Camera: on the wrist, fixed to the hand. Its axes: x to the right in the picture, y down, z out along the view.
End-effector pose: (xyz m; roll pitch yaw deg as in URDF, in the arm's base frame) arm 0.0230 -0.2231 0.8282 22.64 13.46 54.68
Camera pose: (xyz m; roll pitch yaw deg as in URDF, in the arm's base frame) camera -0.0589 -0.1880 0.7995 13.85 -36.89 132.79
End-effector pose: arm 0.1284 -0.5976 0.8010 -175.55 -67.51 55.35
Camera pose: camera 0.1553 -0.6865 0.8125 -115.16 6.53 -15.36
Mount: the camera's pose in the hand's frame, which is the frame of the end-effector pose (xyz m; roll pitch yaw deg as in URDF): -0.0115 0.0680 -0.0633 -3.66 -15.84 88.78
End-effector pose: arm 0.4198 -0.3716 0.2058 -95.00 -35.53 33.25
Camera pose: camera 0.4800 -0.4146 0.1485 -79.62 51.93 51.01
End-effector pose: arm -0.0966 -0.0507 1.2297 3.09 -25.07 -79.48
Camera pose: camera -0.0238 -0.0522 1.1709 -29.98 -17.61 17.69
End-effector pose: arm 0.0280 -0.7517 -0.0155 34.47 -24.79 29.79
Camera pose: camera -0.0217 -0.6743 -0.0328 -38.92 -45.00 145.25
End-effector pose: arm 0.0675 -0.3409 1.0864 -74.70 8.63 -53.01
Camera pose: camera 0.0188 -0.3479 1.0068 10.55 58.11 48.80
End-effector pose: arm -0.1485 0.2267 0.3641 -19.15 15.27 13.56
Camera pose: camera -0.1905 0.2613 0.2879 11.24 3.50 103.30
